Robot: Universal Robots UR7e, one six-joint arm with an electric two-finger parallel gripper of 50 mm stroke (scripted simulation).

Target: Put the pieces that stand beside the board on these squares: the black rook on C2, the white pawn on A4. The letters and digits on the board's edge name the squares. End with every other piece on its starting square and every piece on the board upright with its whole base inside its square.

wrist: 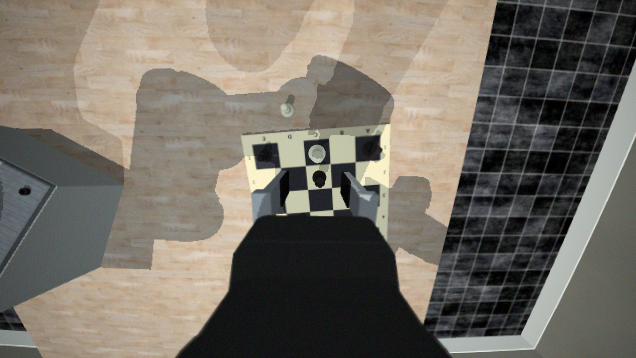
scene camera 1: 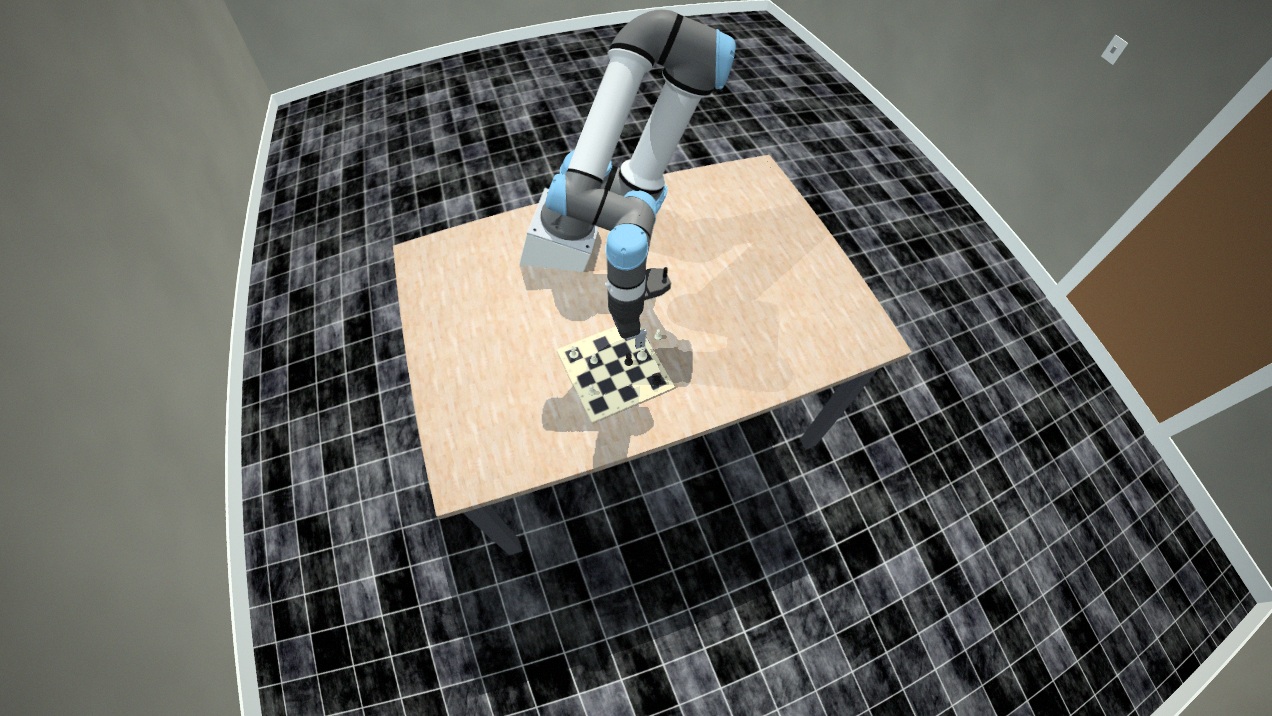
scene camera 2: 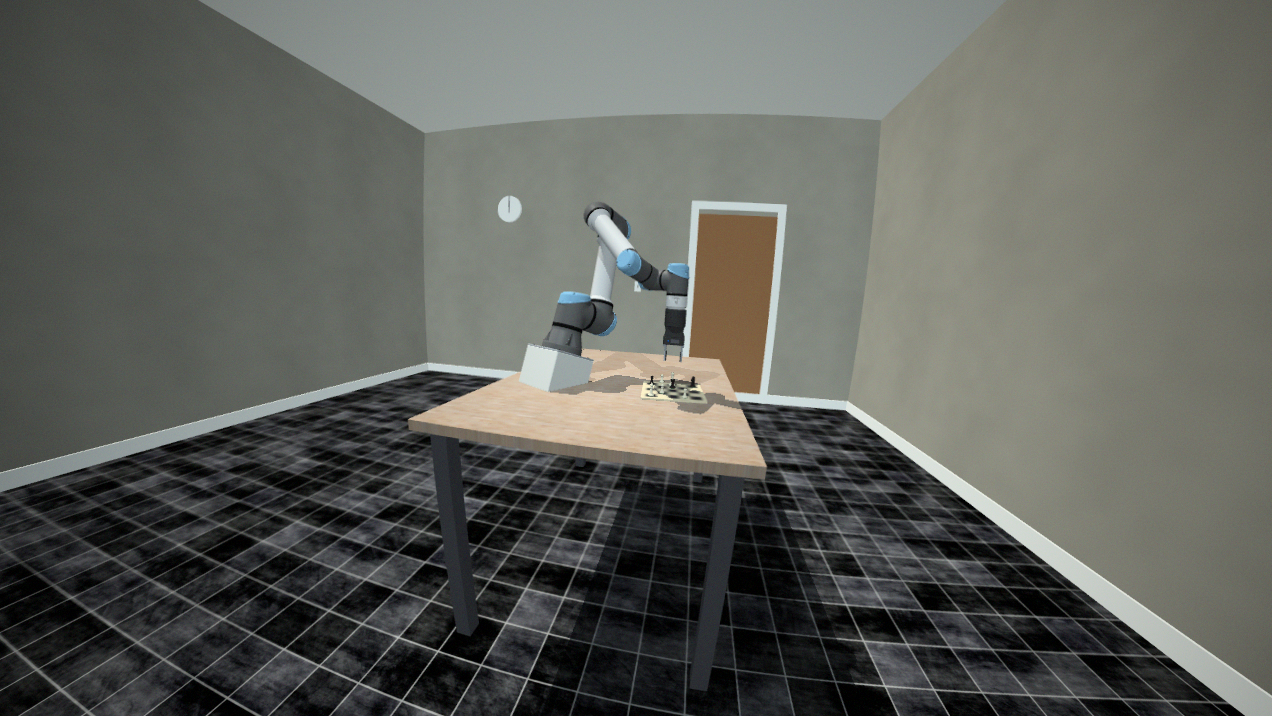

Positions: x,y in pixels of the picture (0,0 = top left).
Scene:
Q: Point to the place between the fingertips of my gripper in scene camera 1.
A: At 635,336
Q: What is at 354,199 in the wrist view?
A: My gripper.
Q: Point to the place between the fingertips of my gripper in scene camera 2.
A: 672,360

